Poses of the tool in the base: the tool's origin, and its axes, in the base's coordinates. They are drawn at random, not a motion.
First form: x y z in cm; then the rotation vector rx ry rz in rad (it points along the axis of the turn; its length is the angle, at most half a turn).
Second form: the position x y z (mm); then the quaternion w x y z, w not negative. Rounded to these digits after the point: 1 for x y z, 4 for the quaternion.
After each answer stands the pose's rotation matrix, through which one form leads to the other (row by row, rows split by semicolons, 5 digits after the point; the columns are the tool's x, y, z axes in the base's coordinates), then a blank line. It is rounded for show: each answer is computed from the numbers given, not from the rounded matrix.
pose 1, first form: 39.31 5.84 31.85 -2.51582 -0.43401 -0.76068
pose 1, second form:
393.1 58.4 318.5 0.2366 -0.9176 -0.1583 -0.2774
0.79593 0.42179 0.43427; 0.15923 -0.83794 0.52202; 0.58407 -0.34634 -0.73411

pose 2, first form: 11.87 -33.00 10.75 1.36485 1.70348 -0.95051
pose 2, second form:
118.7 -330.0 107.5 0.3713 0.5323 0.6644 -0.3707
-0.15760 0.98256 0.09870; 0.43200 0.15848 -0.88784; -0.88800 -0.09728 -0.44944

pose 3, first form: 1.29 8.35 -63.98 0.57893 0.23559 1.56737
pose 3, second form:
12.9 83.5 -639.8 0.6647 0.2563 0.1043 0.6940
0.01507 -0.86909 0.49443; 0.97603 -0.09458 -0.19599; 0.21709 0.48553 0.84683

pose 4, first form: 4.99 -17.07 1.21 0.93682 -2.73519 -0.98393
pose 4, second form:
49.9 -170.7 12.1 0.0438 0.3065 -0.8947 -0.3219
-0.80834 -0.52022 -0.27561; -0.57658 0.60497 0.54915; -0.11894 0.60281 -0.78897

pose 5, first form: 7.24 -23.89 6.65 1.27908 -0.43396 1.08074
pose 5, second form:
72.4 -238.9 66.5 0.6487 0.5627 -0.1909 0.4755
0.47495 -0.83175 0.28742; 0.40200 -0.08548 -0.91164; 0.78282 0.54853 0.29377

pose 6, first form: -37.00 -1.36 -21.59 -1.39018 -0.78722 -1.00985
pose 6, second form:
-370.0 -13.6 -215.9 0.5857 -0.5962 -0.3376 -0.4331
0.39699 0.90983 0.12086; -0.10481 -0.08588 0.99078; 0.91182 -0.40600 0.06126

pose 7, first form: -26.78 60.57 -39.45 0.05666 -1.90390 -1.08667
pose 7, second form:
-267.8 605.7 -394.5 0.4567 0.0230 -0.7724 -0.4408
-0.58171 0.36719 -0.72580; -0.43820 0.61029 0.65995; 0.68527 0.70194 -0.19411

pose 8, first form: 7.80 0.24 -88.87 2.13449 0.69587 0.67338
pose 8, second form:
78.0 2.4 -888.7 0.3884 0.8392 0.2736 0.2647
0.71013 0.25354 0.65684; 0.66481 -0.54864 -0.50697; 0.23183 0.79669 -0.55816

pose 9, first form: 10.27 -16.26 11.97 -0.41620 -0.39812 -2.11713
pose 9, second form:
102.7 -162.6 119.7 0.4562 -0.1688 -0.1615 -0.8587
-0.52671 0.83801 0.14255; -0.72898 -0.53156 0.43131; 0.43721 0.12326 0.89087

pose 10, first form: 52.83 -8.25 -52.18 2.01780 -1.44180 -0.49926
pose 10, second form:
528.3 -82.5 -521.8 0.3012 0.7606 -0.5435 -0.1882
0.33843 -0.71337 -0.61365; -0.94009 -0.22785 -0.25359; 0.04109 0.66271 -0.74775

